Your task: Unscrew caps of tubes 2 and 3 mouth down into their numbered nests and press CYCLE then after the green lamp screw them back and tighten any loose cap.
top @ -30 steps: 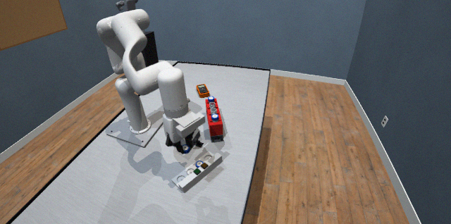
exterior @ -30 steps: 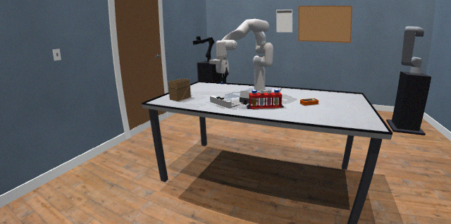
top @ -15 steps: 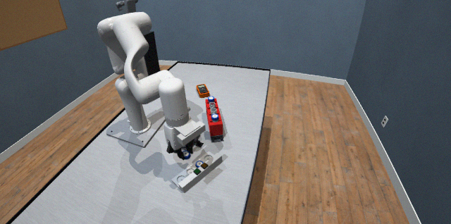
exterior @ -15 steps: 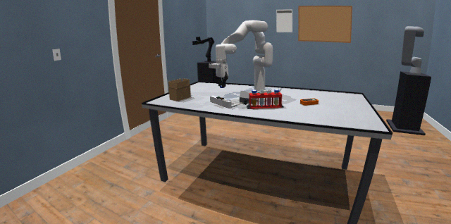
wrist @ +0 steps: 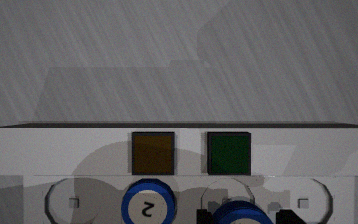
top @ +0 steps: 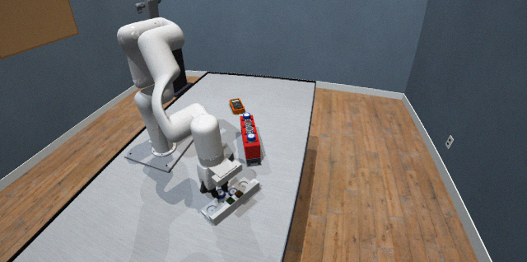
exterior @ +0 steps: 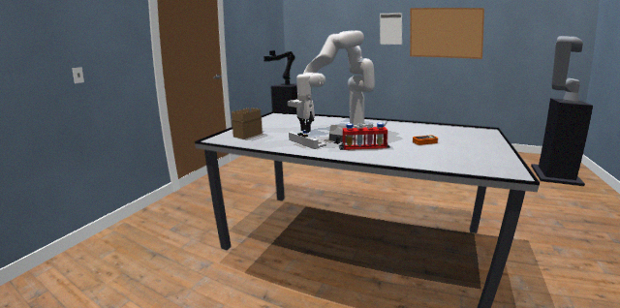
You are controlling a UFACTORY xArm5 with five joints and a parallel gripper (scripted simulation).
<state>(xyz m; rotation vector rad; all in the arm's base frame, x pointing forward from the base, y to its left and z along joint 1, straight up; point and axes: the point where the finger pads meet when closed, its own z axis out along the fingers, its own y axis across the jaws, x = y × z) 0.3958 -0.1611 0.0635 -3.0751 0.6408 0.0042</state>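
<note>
Right now my hand is 20 mm short of the blue-rimmed cap, 50 mm to the right of it and 60 mm above it. Also, from my hand: grey key housing 100 mm behind, 170 mm to the left, 20 mm below; blue key 120 mm behind, 190 mm to the left, 10 mm below; green key 120 mm behind, 150 mm to the left, 10 mm below.
</note>
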